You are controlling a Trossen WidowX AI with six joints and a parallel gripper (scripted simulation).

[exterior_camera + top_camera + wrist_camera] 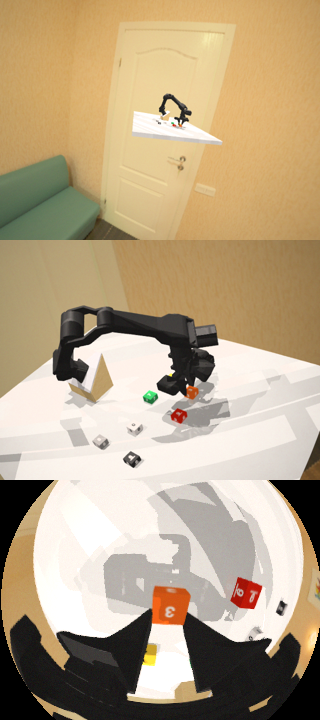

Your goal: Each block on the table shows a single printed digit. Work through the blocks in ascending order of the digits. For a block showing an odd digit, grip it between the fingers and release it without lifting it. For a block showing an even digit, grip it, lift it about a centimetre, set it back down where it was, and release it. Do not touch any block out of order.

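The orange block lies 1 cm ahead of my gripper tip. Round my gripper tip: green block: 8 cm to the right, 8 cm behind; then yellow block: 8 cm behind, 1 cm to the left; then red block: 9 cm to the right, 4 cm ahead.
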